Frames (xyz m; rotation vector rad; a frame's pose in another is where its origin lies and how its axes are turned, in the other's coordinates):
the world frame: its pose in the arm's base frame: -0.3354 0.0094 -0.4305 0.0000 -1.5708 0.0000
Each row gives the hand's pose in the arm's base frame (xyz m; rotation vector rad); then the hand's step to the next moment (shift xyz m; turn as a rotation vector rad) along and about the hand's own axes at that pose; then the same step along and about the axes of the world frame.
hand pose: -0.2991 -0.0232 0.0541 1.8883 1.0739 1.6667
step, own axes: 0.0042 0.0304 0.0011 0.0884 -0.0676 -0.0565
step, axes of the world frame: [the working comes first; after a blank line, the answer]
step, axes of the arm's base frame: 0.0095 -0.0156 0.0247 -0.0738 0.0986 0.0201

0.0247 -0.0156 -0.0095 0.0201 0.0986 0.0738
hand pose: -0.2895 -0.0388 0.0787 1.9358 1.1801 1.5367
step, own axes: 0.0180 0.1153 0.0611 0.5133 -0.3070 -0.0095
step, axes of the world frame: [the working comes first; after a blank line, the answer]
step, axes of the arm's base frame: 0.0996 -0.0391 0.0768 -0.1007 0.5842 0.0796

0.0768 -0.0391 -0.0996 0.0796 0.5842 0.1007
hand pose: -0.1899 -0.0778 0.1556 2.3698 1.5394 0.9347
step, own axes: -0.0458 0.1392 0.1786 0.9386 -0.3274 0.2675
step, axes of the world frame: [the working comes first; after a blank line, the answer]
step, axes of the arm's base frame: 0.1981 -0.0689 -0.0969 0.1607 1.0165 0.0264

-0.0969 -0.0689 -0.1981 0.0264 1.0165 -0.1607
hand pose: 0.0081 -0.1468 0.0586 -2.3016 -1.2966 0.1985
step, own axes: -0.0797 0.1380 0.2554 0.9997 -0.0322 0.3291
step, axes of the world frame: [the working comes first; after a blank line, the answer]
step, axes of the arm's base frame: -0.0278 -0.0387 -0.2972 0.3976 0.9615 -0.1622

-0.2972 -0.0387 0.0278 -0.1622 0.9615 -0.3976
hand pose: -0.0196 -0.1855 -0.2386 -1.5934 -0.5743 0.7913
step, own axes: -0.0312 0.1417 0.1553 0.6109 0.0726 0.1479
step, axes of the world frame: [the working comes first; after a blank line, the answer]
step, axes of the arm's base frame: -0.1476 0.0528 -0.1436 0.2774 0.5372 -0.1865

-0.1436 0.0528 0.1476 -0.1865 0.5372 -0.2774
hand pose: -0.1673 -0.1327 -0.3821 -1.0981 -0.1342 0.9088
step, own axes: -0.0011 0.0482 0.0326 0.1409 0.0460 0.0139
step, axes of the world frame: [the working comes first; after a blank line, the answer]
step, axes of the arm's base frame: -0.0447 0.0294 -0.0229 0.0577 0.1139 -0.0766

-0.0229 0.0294 0.0447 -0.0766 0.1139 -0.0577
